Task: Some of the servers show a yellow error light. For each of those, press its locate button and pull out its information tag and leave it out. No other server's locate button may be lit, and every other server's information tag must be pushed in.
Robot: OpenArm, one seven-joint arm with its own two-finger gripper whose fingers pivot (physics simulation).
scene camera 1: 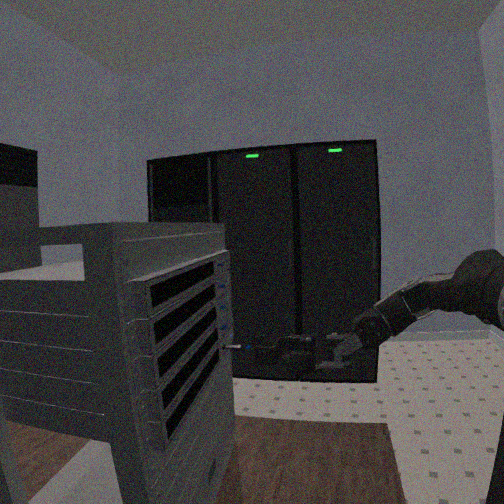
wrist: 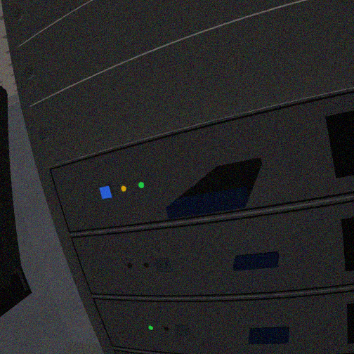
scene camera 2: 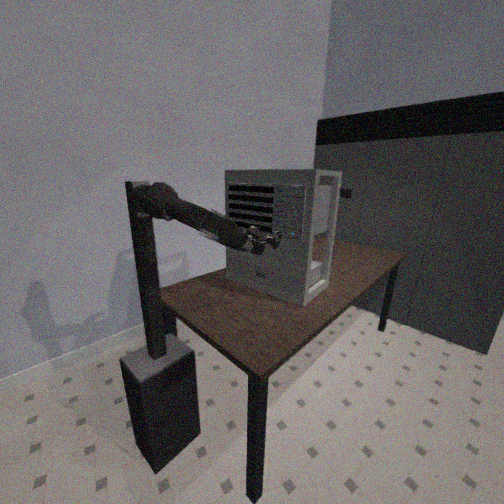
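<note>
In the wrist view, which looks upside down, the lowest server point(wrist: 150, 215) shows a yellow light point(wrist: 123, 188), a green light point(wrist: 141, 185) and a lit blue locate button point(wrist: 105, 192). Its information tag point(wrist: 207, 202) point(scene camera 1: 233, 346) sticks out. The neighbouring server point(wrist: 200, 277) shows two dark lights, an unlit button and a pushed-in tag point(wrist: 256, 261). The one beyond it shows a green light point(wrist: 150, 328), an unlit button and a pushed-in tag point(wrist: 269, 335). Remaining servers' lights cannot be made out. My gripper point(scene camera 1: 280, 348) point(scene camera 2: 275, 239) is open and empty, in front of the lowest server.
The grey server cabinet point(scene camera 1: 172, 231) point(scene camera 2: 270, 175) stands on the brown table point(scene camera 2: 235, 320). The arm point(scene camera 1: 425, 295) point(scene camera 2: 195, 217) reaches in from its post point(scene camera 2: 147, 280). Tall dark cabinets point(scene camera 1: 255, 215) stand by the wall.
</note>
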